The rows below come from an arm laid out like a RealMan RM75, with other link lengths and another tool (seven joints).
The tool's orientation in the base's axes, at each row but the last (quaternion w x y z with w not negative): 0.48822 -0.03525 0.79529 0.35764; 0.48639 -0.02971 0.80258 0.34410; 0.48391 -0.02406 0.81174 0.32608; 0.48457 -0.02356 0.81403 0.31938; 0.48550 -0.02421 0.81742 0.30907; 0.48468 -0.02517 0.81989 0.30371; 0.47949 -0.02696 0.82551 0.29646; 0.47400 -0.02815 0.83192 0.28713; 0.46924 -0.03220 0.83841 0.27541; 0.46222 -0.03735 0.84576 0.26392; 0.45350 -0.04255 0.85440 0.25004; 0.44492 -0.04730 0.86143 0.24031; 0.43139 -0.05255 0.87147 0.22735
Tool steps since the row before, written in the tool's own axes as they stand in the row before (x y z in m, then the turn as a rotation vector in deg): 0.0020 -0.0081 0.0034 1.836 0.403 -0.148; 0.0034 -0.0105 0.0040 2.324 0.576 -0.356; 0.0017 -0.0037 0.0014 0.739 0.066 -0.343; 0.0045 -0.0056 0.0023 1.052 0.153 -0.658; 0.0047 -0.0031 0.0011 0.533 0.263 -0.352; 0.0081 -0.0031 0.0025 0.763 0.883 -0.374; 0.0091 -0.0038 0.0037 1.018 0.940 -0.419; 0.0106 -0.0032 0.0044 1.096 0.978 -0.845; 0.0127 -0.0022 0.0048 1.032 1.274 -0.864; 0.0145 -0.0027 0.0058 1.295 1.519 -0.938; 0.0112 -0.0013 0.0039 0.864 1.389 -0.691; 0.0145 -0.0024 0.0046 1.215 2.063 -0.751; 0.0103 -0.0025 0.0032 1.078 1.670 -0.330
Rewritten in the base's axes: 0.0048 -0.0034 -0.0068 -1.231 0.748 -1.217; 0.0053 -0.0047 -0.0094 -1.711 0.899 -1.457; 0.0015 -0.0017 -0.0037 -0.680 0.067 -0.449; 0.0013 -0.0020 -0.0072 -1.119 0.050 -0.555; -0.0006 -0.0007 -0.0057 -0.645 0.165 -0.186; -0.0013 0.0008 -0.0089 -0.991 0.717 -0.071; -0.0008 0.0010 -0.0105 -1.183 0.802 -0.234; -0.0014 0.0019 -0.0117 -1.567 0.636 -0.115; -0.0027 0.0031 -0.0131 -1.638 0.864 0.072; -0.0030 0.0031 -0.0152 -1.919 1.086 -0.006; -0.0032 0.0024 -0.0112 -1.442 1.021 0.172; -0.0046 0.0019 -0.0146 -1.896 1.634 0.175; -0.0034 0.0003 -0.0105 -1.392 1.455 -0.077
